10 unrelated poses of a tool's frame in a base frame.
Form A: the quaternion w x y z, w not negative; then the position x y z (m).
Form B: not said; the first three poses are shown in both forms.
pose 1, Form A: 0.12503 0.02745 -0.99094 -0.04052 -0.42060 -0.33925 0.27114
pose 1, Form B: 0.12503 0.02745 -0.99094 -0.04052 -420.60 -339.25 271.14
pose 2, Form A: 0.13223 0.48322 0.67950 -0.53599 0.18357 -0.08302 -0.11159
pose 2, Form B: 0.13223 0.48322 0.67950 -0.53599 183.57 -83.02 -111.59
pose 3, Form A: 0.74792 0.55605 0.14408 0.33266 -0.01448 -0.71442 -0.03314
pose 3, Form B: 0.74792 0.55605 0.14408 0.33266 -14.48 -714.42 -33.14
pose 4, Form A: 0.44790 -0.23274 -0.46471 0.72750 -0.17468 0.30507 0.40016
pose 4, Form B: 0.44790 -0.23274 -0.46471 0.72750 -174.68 305.07 400.16
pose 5, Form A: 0.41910 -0.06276 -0.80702 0.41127 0.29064 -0.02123 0.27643
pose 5, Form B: 0.41910 -0.06276 -0.80702 0.41127 290.64 -21.23 276.43
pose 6, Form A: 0.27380 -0.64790 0.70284 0.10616 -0.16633 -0.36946 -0.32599
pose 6, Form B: 0.27380 -0.64790 0.70284 0.10616 -166.33 -369.46 -325.99
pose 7, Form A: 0.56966 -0.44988 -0.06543 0.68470 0.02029 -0.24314 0.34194
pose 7, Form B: 0.56966 -0.44988 -0.06543 0.68470 20.29 -243.14 341.94
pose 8, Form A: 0.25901 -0.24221 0.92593 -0.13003 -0.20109 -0.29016 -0.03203
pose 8, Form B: 0.25901 -0.24221 0.92593 -0.13003 -201.09 -290.16 -32.03
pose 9, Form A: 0.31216 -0.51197 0.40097 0.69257 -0.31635 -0.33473 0.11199
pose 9, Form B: 0.31216 -0.51197 0.40097 0.69257 -316.35 -334.73 111.99
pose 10, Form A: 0.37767 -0.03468 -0.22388 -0.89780 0.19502 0.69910 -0.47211
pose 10, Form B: 0.37767 -0.03468 -0.22388 -0.89780 195.02 699.10 -472.11
